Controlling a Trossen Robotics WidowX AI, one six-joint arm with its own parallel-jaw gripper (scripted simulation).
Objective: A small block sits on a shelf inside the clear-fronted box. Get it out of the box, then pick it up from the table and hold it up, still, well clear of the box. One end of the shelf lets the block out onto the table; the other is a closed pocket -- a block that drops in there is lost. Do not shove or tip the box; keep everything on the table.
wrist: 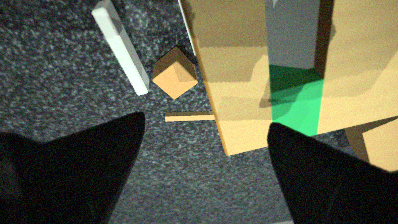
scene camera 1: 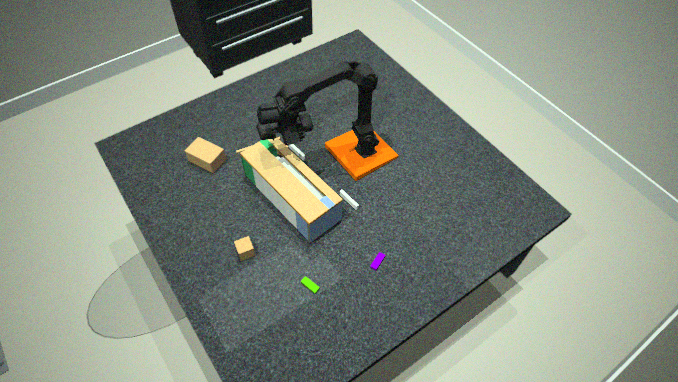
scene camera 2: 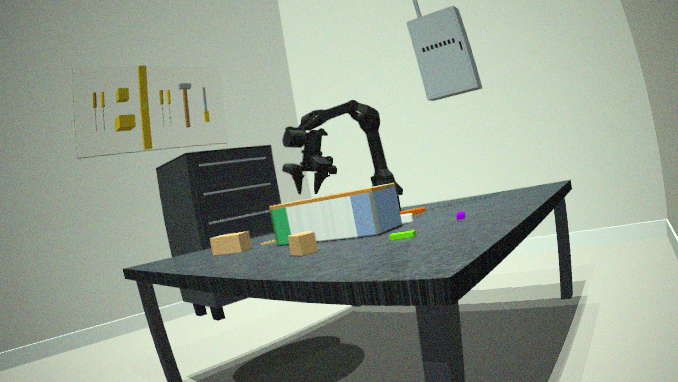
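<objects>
I can see my gripper in scene camera 1 (281, 137), and the wrist view and scene camera 2 show it too. On my gripper, (wrist: 88, 169) and (scene camera 2: 319, 179) are the same spot. There is also a long box, which appears in scene camera 2 (371, 211) as well as in the wrist view and scene camera 1. For the box, (wrist: 313, 73) and (scene camera 1: 267, 149) are the same spot.
</objects>
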